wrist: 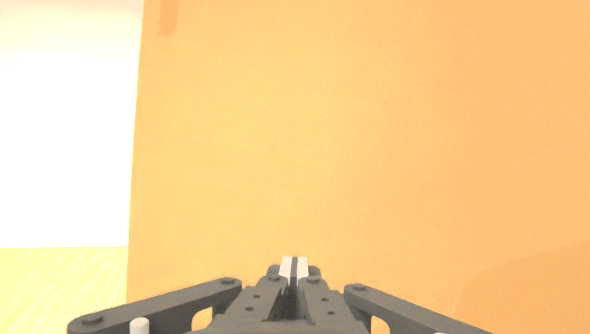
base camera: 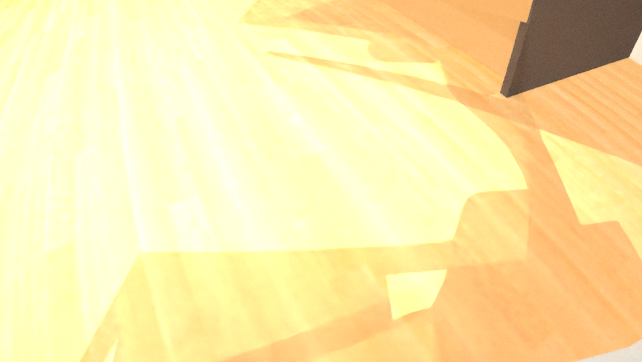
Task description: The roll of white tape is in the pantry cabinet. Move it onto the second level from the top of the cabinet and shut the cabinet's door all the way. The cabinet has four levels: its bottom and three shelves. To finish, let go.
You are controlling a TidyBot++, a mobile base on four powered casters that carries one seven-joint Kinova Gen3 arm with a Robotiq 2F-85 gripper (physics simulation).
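Frame: origin at the arm's base, x ahead, y left, z up, level; metres.
Seen in the pictures: gripper, between the fingertips: (wrist: 294,273).
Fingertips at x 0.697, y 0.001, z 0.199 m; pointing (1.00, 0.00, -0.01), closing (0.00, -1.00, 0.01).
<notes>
A point is followed by its place in that frame.
The pantry cabinet (base camera: 575,45) @(z -0.314, x 0.693, y -0.533 m) stands at the top right of the base camera view, with a dark side and an orange front; its lower part shows. A broad, flat orange panel, which looks like the cabinet's door (wrist: 350,125) @(z 0.291, x 0.736, y -0.033 m), fills most of the wrist view, its upright edge at the left. How fully the door is shut cannot be told from these frames. My gripper (wrist: 294,273) @(z 0.199, x 0.697, y 0.001 m) is shut and empty, its fingertips together in front of the panel; whether they touch it is unclear. The roll of white tape and the shelves do not show.
The wooden floor (base camera: 300,150) @(z -0.396, x 0.492, y 0.004 m) (wrist: 60,290) @(z -0.396, x 1.939, y 1.176 m) is brightly lit, with shadows across it in the base camera view. A white wall (wrist: 65,150) @(z 0.333, x 2.675, y 1.799 m) shows left of the panel. A short darker strip (wrist: 168,17) @(z 0.402, x 0.809, y 0.138 m) marks the panel's top left.
</notes>
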